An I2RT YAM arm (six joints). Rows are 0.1 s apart.
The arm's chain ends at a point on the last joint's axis. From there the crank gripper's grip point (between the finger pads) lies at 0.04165 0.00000 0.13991 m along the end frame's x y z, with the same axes.
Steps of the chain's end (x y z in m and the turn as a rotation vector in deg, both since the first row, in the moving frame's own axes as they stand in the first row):
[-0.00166 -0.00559 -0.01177 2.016 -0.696 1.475]
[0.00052 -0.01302 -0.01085 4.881 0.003 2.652]
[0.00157 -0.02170 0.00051 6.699 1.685 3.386]
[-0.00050 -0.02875 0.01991 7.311 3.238 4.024]
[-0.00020 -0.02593 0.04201 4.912 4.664 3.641]
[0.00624 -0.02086 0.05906 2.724 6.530 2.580]
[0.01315 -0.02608 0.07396 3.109 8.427 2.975]
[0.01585 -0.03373 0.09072 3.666 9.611 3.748]
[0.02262 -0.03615 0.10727 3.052 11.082 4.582]
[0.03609 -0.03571 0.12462 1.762 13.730 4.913]
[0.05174 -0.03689 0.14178 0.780 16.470 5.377]
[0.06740 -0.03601 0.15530 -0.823 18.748 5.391]
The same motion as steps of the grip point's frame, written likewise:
[-0.00331 -0.00947 -0.01134 2.016 -0.696 1.475]
[0.00076 -0.02300 -0.01128 4.881 0.003 2.652]
[0.00606 -0.03536 -0.00158 6.699 1.685 3.386]
[0.00783 -0.04319 0.01639 7.311 3.238 4.024]
[0.01131 -0.03474 0.03777 4.912 4.664 3.641]
[0.02198 -0.02515 0.05331 2.724 6.530 2.580]
[0.03333 -0.03079 0.06621 3.109 8.427 2.975]
[0.03880 -0.03893 0.08161 3.666 9.611 3.748]
[0.04886 -0.03895 0.09656 3.052 11.082 4.582]
[0.06809 -0.03485 0.11074 1.762 13.730 4.913]
[0.08955 -0.03296 0.12427 0.780 16.470 5.377]
[0.10982 -0.02816 0.13447 -0.823 18.748 5.391]

